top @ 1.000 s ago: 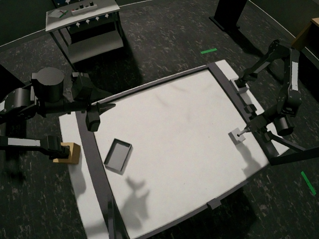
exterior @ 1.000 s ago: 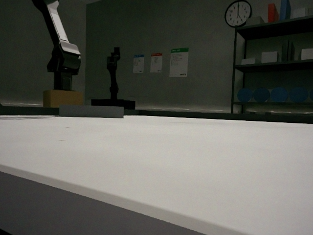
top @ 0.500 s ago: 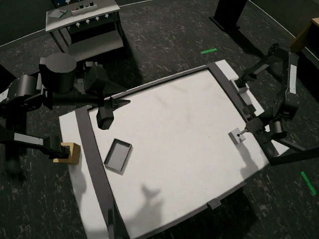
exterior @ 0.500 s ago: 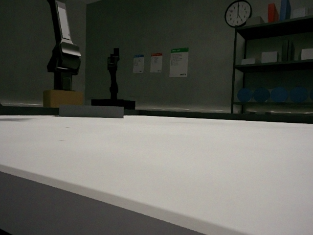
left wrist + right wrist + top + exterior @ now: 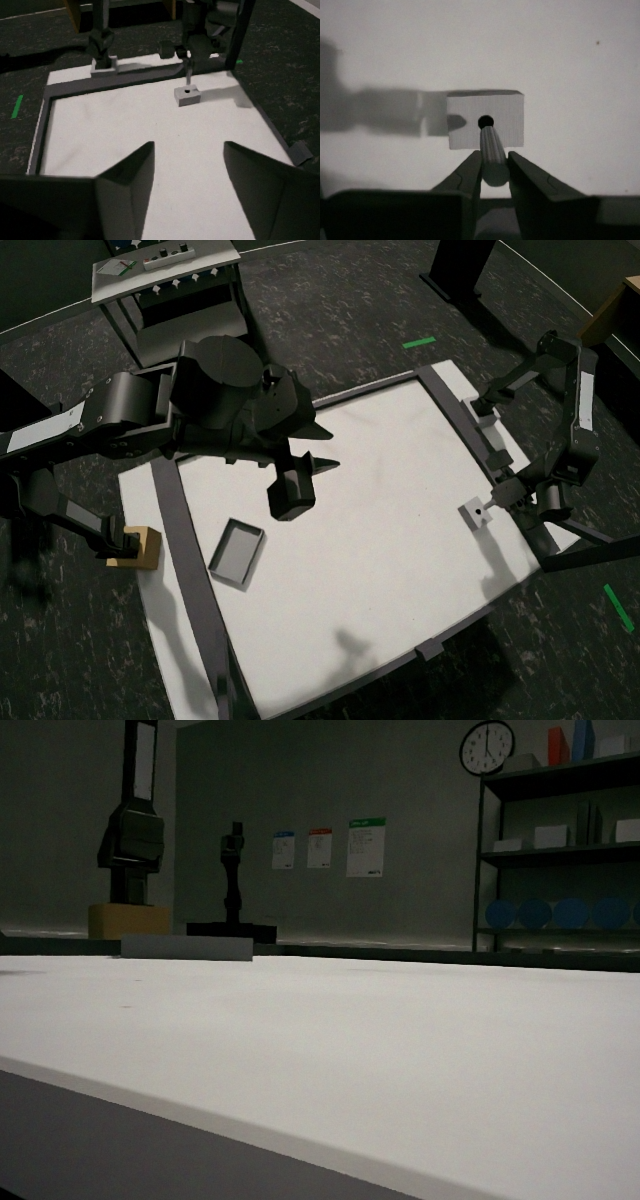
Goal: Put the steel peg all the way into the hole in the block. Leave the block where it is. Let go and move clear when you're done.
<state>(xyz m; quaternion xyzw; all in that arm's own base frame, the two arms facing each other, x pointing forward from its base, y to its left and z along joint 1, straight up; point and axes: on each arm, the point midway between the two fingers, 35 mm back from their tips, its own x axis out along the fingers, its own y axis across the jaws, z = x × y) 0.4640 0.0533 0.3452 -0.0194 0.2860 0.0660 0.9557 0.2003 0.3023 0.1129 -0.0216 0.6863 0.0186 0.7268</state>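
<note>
The steel peg lies 5 cm below my right hand. From my right hand the other things lie so: shallow grey tray 63 cm to the left, 18 cm ahead, 15 cm below; then grey block 13 cm below.
</note>
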